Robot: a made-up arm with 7 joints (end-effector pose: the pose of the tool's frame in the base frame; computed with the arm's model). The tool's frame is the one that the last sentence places.
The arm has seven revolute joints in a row. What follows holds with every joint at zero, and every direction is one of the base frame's.
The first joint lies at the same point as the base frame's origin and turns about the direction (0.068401, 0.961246, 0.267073), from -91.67 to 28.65 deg.
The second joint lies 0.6 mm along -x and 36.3 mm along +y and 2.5 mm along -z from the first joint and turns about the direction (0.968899, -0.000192, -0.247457), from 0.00 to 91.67 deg.
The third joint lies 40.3 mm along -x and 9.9 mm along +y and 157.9 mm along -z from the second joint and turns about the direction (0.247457, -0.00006, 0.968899), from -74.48 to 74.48 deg.
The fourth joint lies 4.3 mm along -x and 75.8 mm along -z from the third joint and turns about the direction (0.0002, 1, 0.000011), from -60.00 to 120.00 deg.
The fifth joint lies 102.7 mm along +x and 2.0 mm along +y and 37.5 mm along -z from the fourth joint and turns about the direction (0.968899, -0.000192, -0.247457), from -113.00 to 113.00 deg.
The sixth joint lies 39.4 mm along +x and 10.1 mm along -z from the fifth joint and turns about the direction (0.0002, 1, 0.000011), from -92.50 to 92.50 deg.
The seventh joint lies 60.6 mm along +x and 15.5 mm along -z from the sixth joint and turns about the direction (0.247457, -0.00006, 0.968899), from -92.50 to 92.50 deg.
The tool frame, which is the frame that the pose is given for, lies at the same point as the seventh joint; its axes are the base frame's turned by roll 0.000, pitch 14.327 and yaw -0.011 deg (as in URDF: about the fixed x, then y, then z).
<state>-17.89 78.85 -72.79 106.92 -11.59 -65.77 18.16</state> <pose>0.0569 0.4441 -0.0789 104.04 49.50 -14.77</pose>
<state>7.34 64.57 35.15 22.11 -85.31 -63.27 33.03</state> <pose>0.0936 0.3883 -0.0293 -18.34 -69.87 72.25</pose>
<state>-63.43 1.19 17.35 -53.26 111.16 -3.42 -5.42</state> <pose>0.1731 0.0407 0.0595 76.47 -56.13 87.01</pose>
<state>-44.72 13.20 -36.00 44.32 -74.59 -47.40 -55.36</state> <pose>0.3224 0.0200 -0.2528 -30.30 -31.01 -52.86</pose>
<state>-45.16 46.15 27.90 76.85 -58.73 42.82 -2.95</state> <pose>0.2548 0.3049 -0.2418 -62.63 42.62 31.45</pose>
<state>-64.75 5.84 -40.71 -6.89 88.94 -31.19 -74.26</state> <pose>0.2392 -0.1636 -0.0626 155.98 -32.80 -53.61</pose>
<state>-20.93 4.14 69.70 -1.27 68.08 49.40 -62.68</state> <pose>0.0799 0.2646 -0.2459 -8.49 68.58 32.29</pose>
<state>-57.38 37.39 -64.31 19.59 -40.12 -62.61 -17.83</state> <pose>0.3018 0.0139 -0.1490 5.65 -46.79 -71.44</pose>
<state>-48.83 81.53 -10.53 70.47 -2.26 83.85 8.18</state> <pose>0.1254 0.4265 -0.0297 21.52 97.70 95.76</pose>
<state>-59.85 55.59 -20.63 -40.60 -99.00 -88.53 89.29</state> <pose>0.2041 0.1213 0.0643 -121.83 -6.47 13.39</pose>
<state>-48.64 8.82 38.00 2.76 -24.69 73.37 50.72</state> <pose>0.3236 0.1212 -0.1586 -16.61 47.24 45.68</pose>
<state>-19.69 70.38 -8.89 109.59 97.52 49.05 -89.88</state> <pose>0.0035 0.4508 -0.0864 4.03 -155.92 -41.03</pose>
